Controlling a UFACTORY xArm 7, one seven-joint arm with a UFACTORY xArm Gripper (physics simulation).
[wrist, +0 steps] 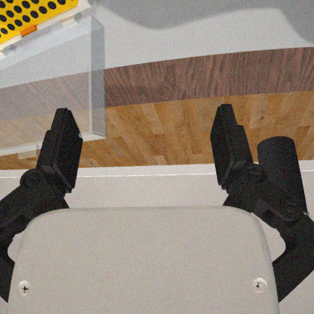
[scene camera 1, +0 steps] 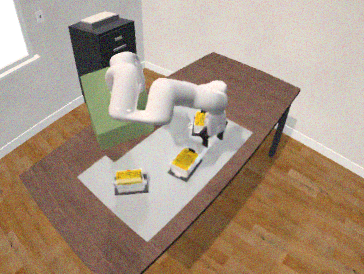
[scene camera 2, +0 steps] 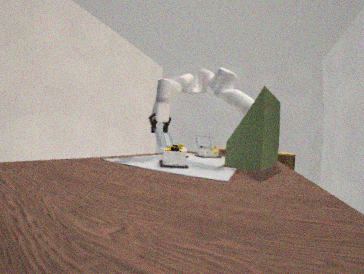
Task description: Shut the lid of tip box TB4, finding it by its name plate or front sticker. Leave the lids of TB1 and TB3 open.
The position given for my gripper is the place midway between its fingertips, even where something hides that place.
Observation:
In view: my gripper [wrist: 144, 120], a clear lid [wrist: 65, 68] and a grey mat [wrist: 128, 39].

